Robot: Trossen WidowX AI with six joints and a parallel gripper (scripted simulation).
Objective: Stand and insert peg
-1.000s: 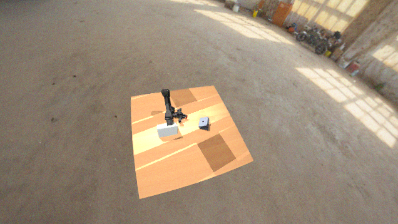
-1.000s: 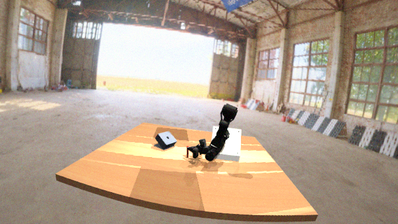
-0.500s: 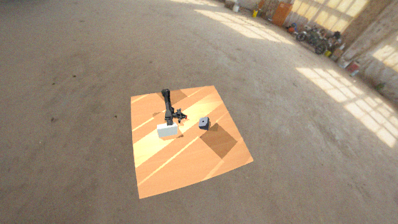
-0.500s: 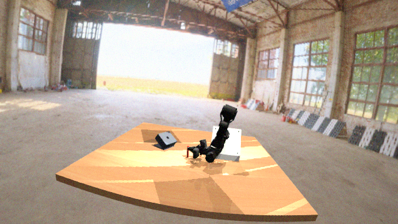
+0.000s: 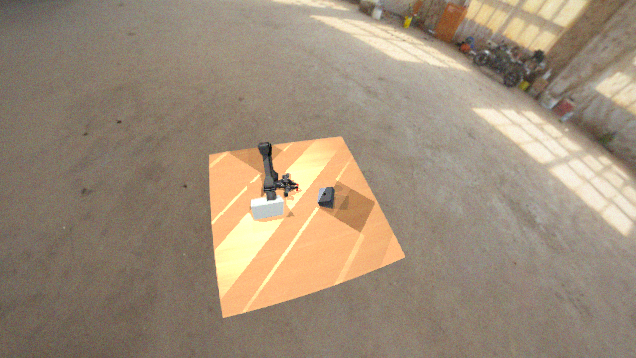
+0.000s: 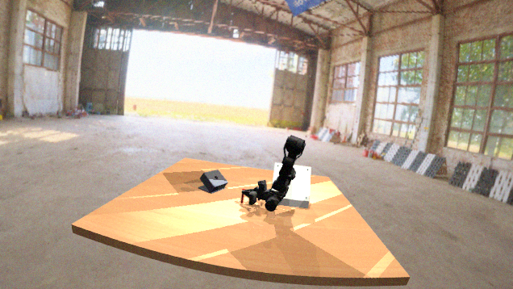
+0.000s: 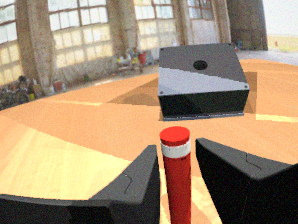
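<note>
Right now the red peg is 1 cm below my gripper tip. Round my gripper tip: grey sloped panel (20 cm ahead, 10 cm to the right, 1 cm below).
</note>
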